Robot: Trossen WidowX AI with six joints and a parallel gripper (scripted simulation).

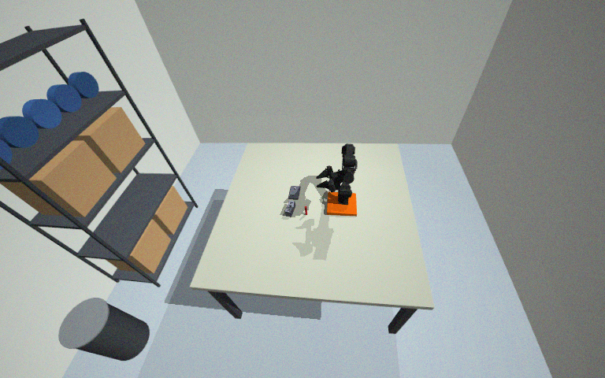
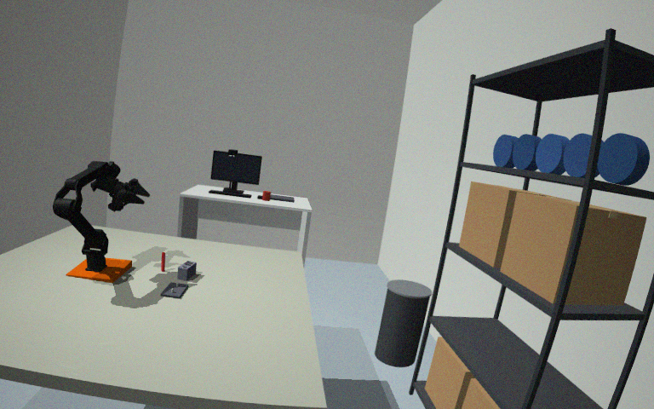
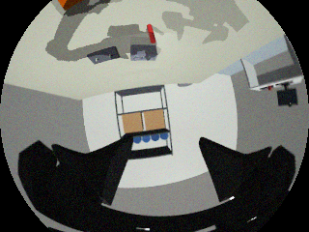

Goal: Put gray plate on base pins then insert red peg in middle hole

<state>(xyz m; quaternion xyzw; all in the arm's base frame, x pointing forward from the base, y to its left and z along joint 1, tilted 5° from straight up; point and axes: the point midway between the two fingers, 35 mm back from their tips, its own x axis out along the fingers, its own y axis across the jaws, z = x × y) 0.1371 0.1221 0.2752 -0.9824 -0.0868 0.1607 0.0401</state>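
My gripper tip is 19 cm short of the gray plate and 26 cm above it. Round my gripper tip: red peg (8 cm ahead, 2 cm to the left, 26 cm below); dark base (19 cm ahead, 16 cm to the right, 29 cm below).
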